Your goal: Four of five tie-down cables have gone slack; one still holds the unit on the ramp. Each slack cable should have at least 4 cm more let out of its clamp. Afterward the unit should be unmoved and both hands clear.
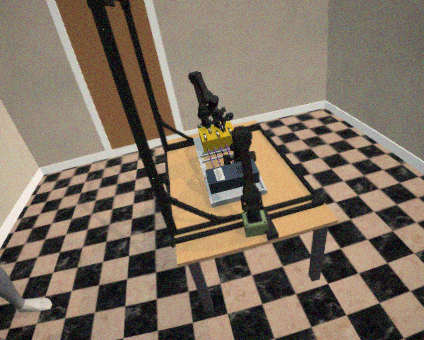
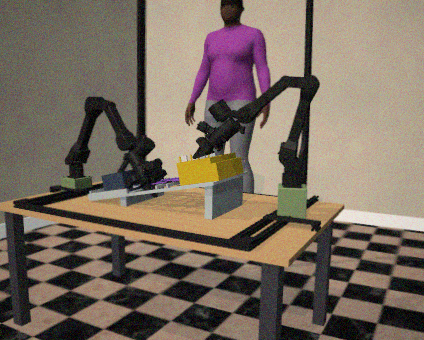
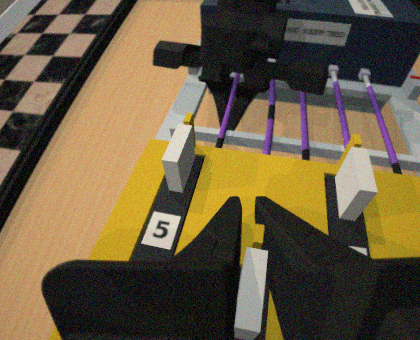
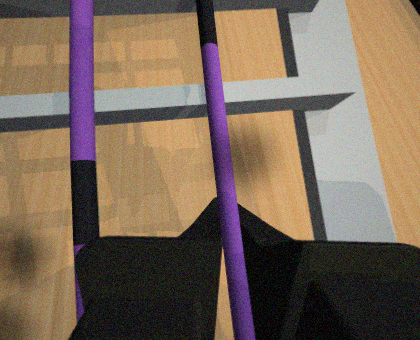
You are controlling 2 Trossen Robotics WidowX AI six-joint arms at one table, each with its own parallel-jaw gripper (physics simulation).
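The yellow clamp block sits high on the grey ramp. The dark blue unit rests lower down. Purple cables with black bands run between them. My left gripper is shut on a white clamp lever; that clamp's label is hidden. The lever of clamp 5 stands beside it. My right gripper is shut below the unit; the cable nearest the ramp's edge crosses over its fingertips.
Another white lever stands to the right of the left fingers. A neighbouring cable runs close beside the right fingers. A grey crossbar spans the ramp beneath the cables. A person stands behind the table.
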